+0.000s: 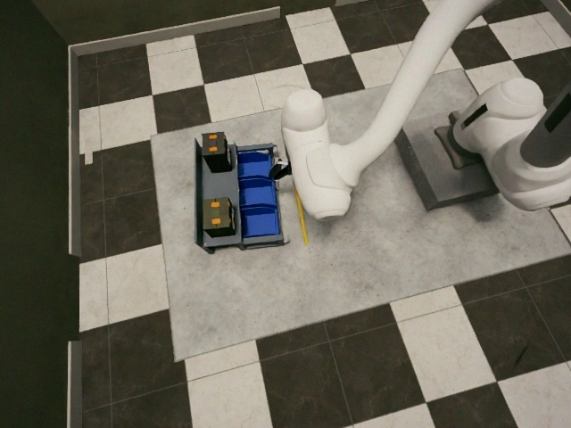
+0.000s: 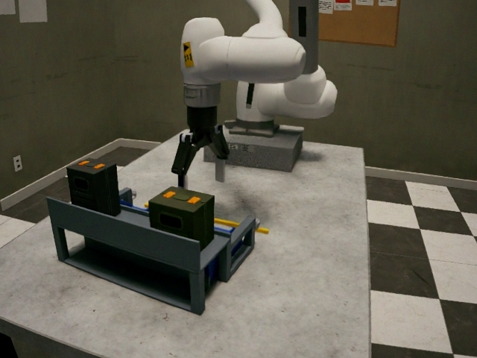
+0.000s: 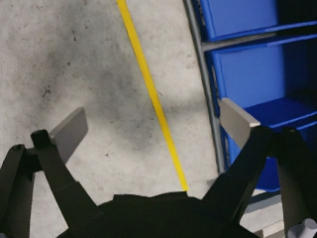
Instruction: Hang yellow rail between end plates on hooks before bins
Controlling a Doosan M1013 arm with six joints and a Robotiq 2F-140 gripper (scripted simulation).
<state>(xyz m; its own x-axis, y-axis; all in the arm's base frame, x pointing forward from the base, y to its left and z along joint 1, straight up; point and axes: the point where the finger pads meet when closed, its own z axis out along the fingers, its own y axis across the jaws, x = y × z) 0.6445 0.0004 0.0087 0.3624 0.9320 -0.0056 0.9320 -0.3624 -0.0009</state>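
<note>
My hand is 90 mm above the yellow rail.
</note>
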